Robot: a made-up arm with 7 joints. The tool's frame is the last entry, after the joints.
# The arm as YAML. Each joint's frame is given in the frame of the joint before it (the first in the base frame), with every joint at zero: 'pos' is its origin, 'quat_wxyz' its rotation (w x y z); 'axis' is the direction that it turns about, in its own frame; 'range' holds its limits. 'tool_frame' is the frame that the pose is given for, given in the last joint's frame.
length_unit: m
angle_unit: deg
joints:
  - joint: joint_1
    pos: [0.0, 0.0, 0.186]
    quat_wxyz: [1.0, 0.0, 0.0, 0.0]
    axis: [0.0, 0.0, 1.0]
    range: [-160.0, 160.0]
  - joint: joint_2
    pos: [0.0, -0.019, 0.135]
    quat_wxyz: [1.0, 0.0, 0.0, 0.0]
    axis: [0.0, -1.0, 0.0]
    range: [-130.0, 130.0]
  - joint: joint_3
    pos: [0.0, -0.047, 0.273]
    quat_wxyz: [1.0, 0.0, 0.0, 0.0]
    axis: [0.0, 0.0, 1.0]
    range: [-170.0, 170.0]
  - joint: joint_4
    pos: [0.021, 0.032, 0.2]
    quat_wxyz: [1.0, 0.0, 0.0, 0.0]
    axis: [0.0, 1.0, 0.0]
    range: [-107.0, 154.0]
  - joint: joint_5
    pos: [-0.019, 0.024, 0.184]
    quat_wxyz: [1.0, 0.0, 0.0, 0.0]
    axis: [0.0, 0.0, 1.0]
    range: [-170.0, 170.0]
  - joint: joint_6
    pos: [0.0, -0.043, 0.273]
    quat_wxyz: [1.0, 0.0, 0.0, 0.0]
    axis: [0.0, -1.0, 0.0]
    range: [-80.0, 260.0]
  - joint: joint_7
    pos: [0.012, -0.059, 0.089]
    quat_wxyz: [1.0, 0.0, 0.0, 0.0]
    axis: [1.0, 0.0, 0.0]
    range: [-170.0, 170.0]
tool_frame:
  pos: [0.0, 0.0, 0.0]
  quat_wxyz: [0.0, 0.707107, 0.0, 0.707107]
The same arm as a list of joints. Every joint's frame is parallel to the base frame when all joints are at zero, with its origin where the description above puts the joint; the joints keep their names.
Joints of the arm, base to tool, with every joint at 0 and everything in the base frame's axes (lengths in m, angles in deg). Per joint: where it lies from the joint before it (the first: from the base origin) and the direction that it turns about. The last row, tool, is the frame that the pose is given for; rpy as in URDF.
joint_1: axis +z offset 0.0000 0.0000 0.1860
joint_2: axis -y offset 0.0000 -0.0190 0.1350
joint_3: axis +z offset 0.0000 -0.0470 0.2730
joint_4: axis +y offset 0.0210 0.0320 0.2000
joint_5: axis +z offset -0.0190 0.0240 0.1840
joint_6: axis -y offset 0.0000 -0.0430 0.2730
joint_7: axis +x offset 0.0120 -0.0590 0.0890
tool: offset 0.0000 0.0000 0.0000 rpy 180.00 -90.00 0.00
Joint limits (deg, base to tool): -160.00..160.00 -130.00..130.00 -170.00..170.00 -107.00..154.00 -170.00..170.00 -80.00..260.00 -170.00..170.00

